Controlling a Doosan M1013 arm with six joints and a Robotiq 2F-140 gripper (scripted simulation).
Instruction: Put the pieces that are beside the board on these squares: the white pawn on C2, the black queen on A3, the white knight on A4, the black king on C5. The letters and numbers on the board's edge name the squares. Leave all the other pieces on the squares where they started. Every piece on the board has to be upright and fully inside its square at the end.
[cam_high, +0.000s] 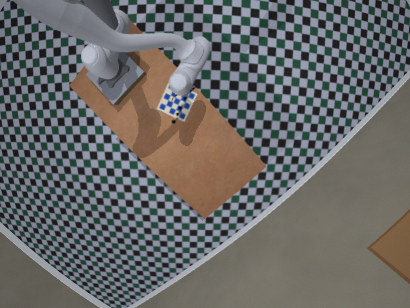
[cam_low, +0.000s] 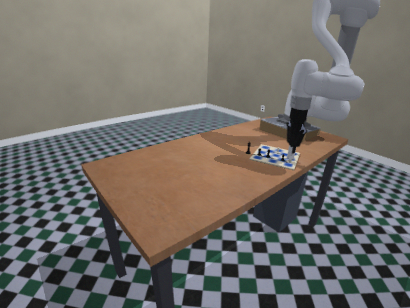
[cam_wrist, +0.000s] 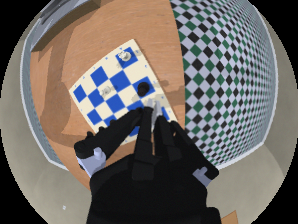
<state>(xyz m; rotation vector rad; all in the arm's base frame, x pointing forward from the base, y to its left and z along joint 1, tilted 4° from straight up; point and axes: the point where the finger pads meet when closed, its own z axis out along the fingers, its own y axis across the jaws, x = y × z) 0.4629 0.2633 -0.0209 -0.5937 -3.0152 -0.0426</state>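
The white knight lies 30 mm below my hand. Round my hand: black chess piece 80 mm ahead, 200 mm to the right, 20 mm below; then blue-and-white chessboard 10 mm behind, 80 mm to the right, 50 mm below; then small white piece 40 mm behind, 100 mm to the right, 40 mm below.
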